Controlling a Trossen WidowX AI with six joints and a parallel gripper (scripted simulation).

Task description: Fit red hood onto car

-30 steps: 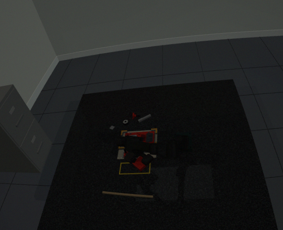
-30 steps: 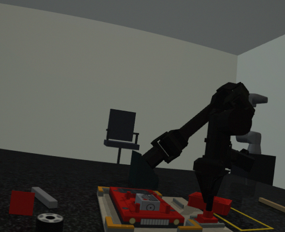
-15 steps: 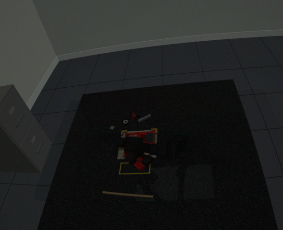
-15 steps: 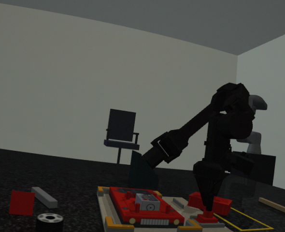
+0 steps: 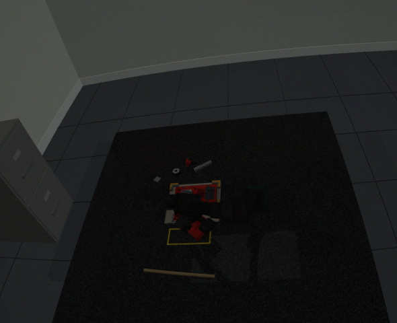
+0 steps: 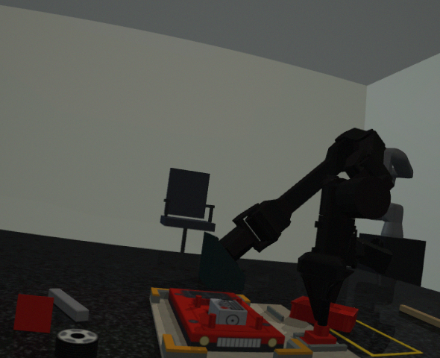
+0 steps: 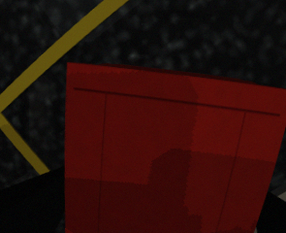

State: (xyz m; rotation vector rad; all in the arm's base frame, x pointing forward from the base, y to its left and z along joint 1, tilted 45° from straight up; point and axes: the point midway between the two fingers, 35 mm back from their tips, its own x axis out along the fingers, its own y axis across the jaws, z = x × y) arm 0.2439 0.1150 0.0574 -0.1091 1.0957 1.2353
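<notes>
Right now the red hood is 10 mm above my gripper tip. Also, from my gripper tip: grey engine block: 170 mm to the right, 80 mm ahead, 10 mm above; orange-cornered jig: 160 mm to the right, 60 mm ahead; wooden stick: 220 mm to the left, 50 mm ahead, 10 mm below.
</notes>
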